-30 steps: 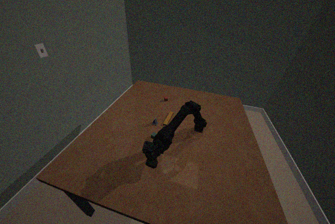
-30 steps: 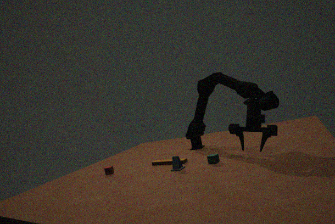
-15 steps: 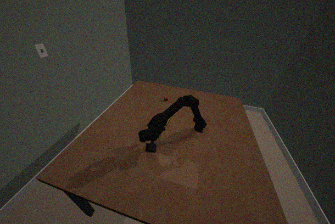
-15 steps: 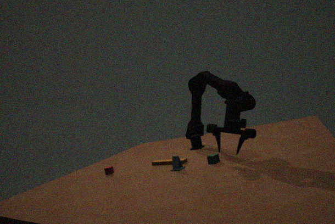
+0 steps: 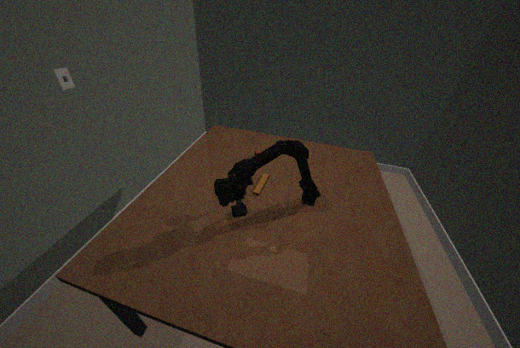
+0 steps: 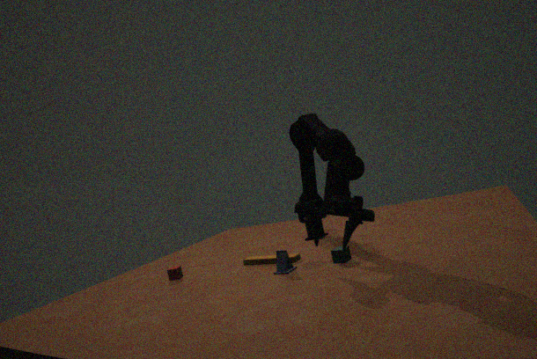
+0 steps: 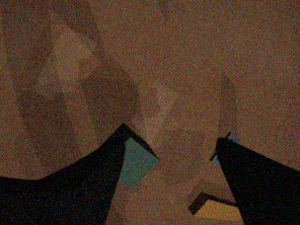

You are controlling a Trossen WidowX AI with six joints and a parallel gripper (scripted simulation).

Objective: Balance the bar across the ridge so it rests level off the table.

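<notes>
The green cube lies 30 mm below my gripper tip, 30 mm behind it and 10 mm to the left of it. The rest, counted from my gripper tip: red cube (490 mm to the right, 30 mm below, 10 mm ahead); yellow bar (210 mm to the right, 90 mm behind, 40 mm below).
</notes>
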